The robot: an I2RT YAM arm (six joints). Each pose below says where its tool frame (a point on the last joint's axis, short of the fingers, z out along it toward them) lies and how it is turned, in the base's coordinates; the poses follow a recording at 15 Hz.
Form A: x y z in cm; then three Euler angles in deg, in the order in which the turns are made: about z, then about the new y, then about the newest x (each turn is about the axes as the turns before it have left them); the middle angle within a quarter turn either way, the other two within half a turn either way.
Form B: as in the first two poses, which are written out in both.
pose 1, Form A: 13.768, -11.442, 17.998, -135.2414, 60.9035, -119.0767
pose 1, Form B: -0.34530, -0.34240, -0.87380, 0.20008, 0.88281, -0.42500, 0.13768, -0.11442, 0.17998
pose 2, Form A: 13.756, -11.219, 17.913, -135.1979, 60.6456, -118.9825
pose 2, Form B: -0.34783, -0.34543, -0.87160, 0.19956, 0.88107, -0.42882, 0.13756, -0.11219, 0.17913
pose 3, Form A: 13.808, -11.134, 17.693, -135.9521, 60.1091, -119.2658
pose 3, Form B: -0.35819, -0.34648, -0.86698, 0.20372, 0.87721, -0.43474, 0.13808, -0.11134, 0.17693
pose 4, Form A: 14.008, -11.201, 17.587, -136.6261, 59.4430, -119.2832
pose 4, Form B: -0.36955, -0.34914, -0.86112, 0.21004, 0.87135, -0.44343, 0.14008, -0.11201, 0.17587
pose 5, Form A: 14.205, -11.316, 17.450, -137.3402, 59.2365, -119.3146
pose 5, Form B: -0.37615, -0.34661, -0.85929, 0.21921, 0.86777, -0.44600, 0.14205, -0.11316, 0.17450
